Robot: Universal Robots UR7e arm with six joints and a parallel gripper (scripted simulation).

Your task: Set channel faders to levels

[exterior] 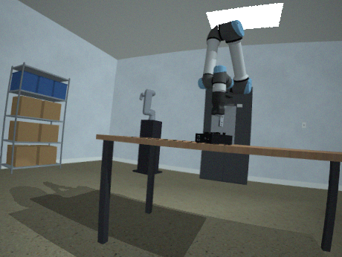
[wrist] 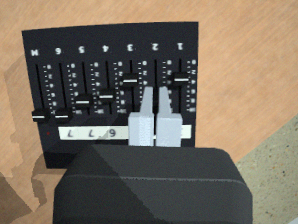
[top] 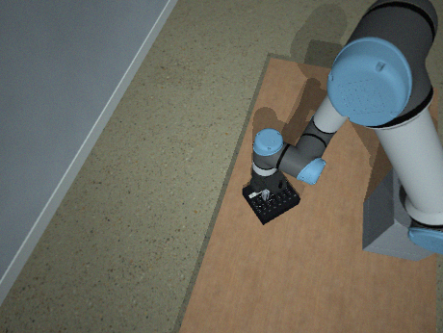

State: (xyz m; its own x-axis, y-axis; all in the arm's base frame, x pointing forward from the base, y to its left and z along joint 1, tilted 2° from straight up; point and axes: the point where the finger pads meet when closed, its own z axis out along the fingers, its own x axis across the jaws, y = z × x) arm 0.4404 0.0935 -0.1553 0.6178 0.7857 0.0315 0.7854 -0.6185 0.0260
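The channel 3 cap is 50 mm below my hand, 20 mm behind it and 10 mm to the right of it. Also, from my hand: channel 5 cap: 60 mm to the right, 50 mm below, 30 mm behind; channel 1 cap: 50 mm below, 20 mm to the left; channel 4 cap: 50 mm below, 40 mm to the right, 20 mm behind.
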